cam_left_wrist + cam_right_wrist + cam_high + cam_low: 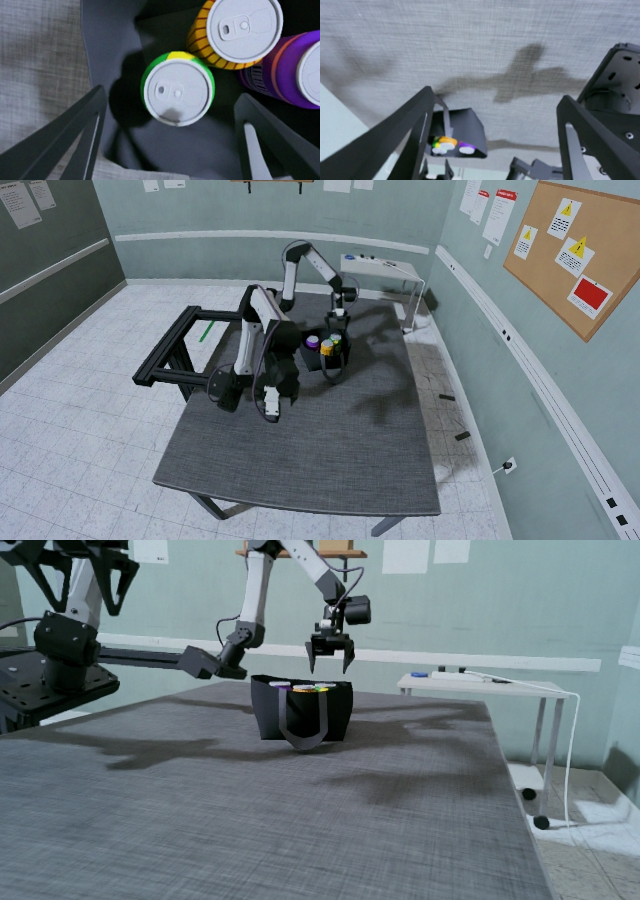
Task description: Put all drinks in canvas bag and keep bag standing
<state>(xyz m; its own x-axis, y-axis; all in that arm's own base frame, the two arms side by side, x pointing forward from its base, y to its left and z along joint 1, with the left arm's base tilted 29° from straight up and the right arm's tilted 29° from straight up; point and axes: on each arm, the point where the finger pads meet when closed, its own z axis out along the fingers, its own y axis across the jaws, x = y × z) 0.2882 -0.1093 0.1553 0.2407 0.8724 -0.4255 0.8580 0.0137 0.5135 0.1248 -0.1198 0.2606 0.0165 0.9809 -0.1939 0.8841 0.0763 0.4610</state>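
Note:
My left hand is 100 mm above the yellow can. Round my left hand: purple can: 110 mm behind, 50 mm to the right, 100 mm below; then orange can: 30 mm behind, 60 mm to the right, 100 mm below.

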